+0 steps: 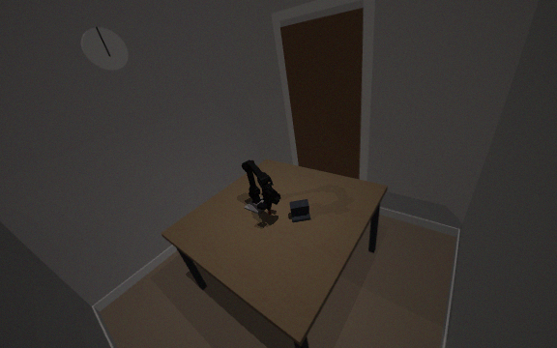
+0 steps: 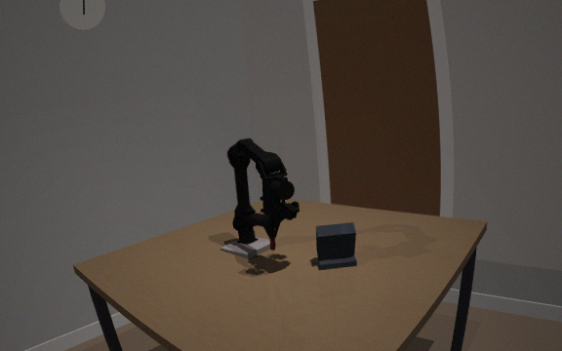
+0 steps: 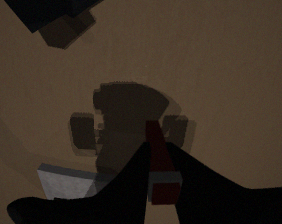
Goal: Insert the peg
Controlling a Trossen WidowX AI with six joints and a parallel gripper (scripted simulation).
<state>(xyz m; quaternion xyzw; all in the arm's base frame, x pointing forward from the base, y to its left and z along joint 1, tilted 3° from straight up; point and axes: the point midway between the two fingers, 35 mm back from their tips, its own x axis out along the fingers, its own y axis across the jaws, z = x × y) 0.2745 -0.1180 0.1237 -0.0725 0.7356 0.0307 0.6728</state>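
Now: the dark sloped panel block 15 cm to the left of my gripper tip, 15 cm ahead of it and 4 cm below it. The rest, counted from my gripper tip: red peg 2 cm above.
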